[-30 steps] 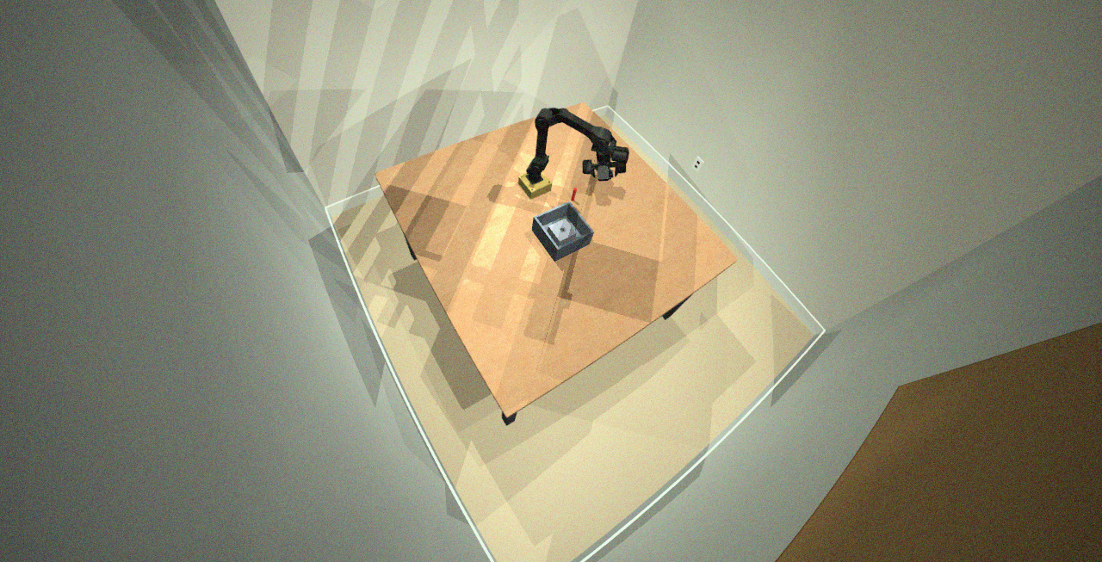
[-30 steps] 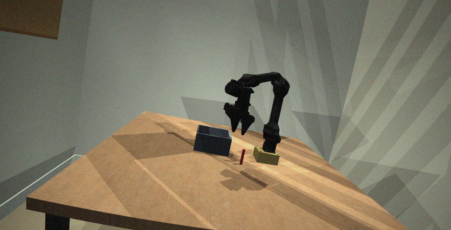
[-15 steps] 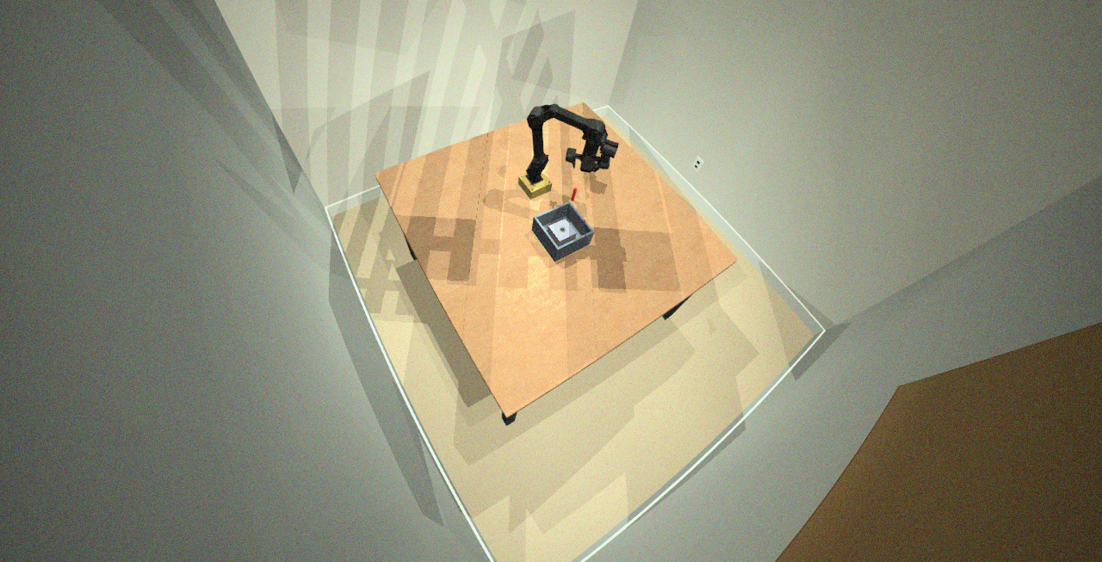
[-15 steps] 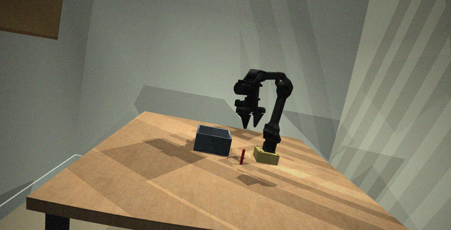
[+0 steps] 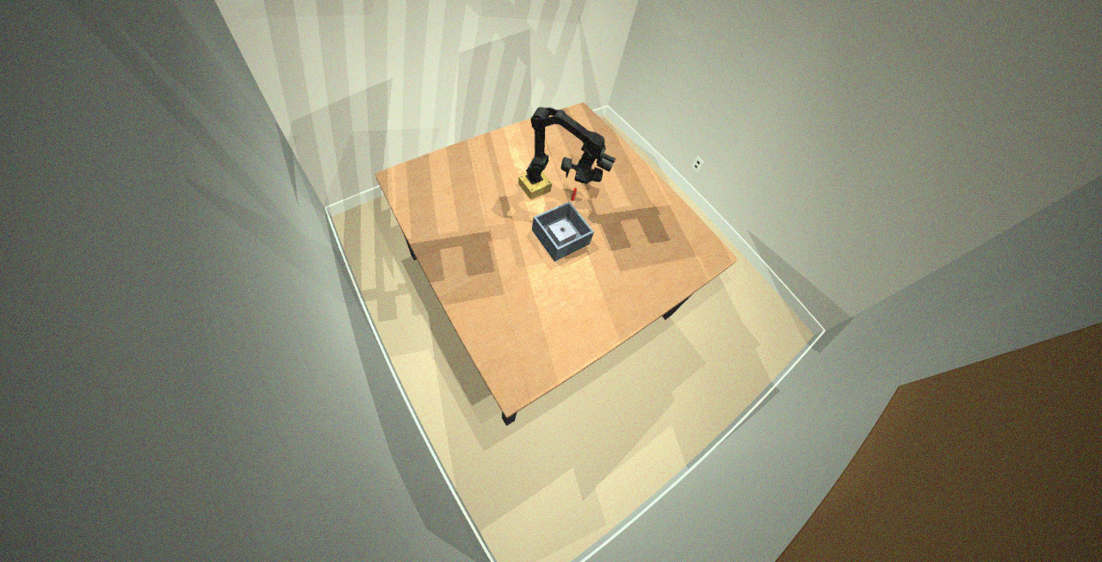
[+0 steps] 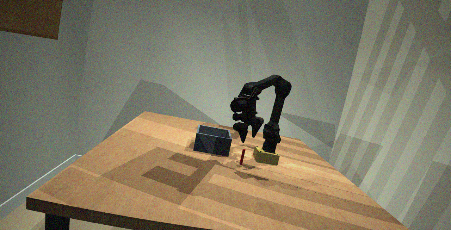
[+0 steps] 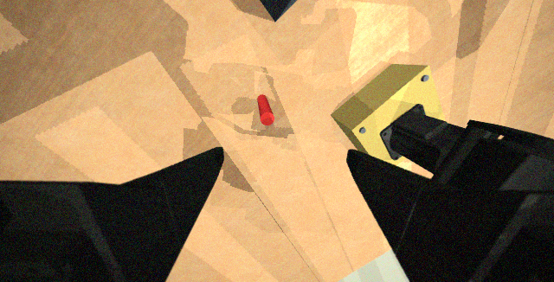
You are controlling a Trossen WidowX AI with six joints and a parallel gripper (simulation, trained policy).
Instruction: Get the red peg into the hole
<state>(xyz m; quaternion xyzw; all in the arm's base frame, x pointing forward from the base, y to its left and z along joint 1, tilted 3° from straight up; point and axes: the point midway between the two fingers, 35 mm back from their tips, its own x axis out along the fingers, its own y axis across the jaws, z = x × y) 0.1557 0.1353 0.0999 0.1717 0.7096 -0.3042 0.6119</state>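
Right now my gripper tip is 90 mm above the red peg and 10 mm short of it. From my gripper tip the other things lie so: plate (170 mm ahead, 160 mm to the right, 90 mm below); then box (170 mm ahead, 160 mm to the right, 100 mm below).
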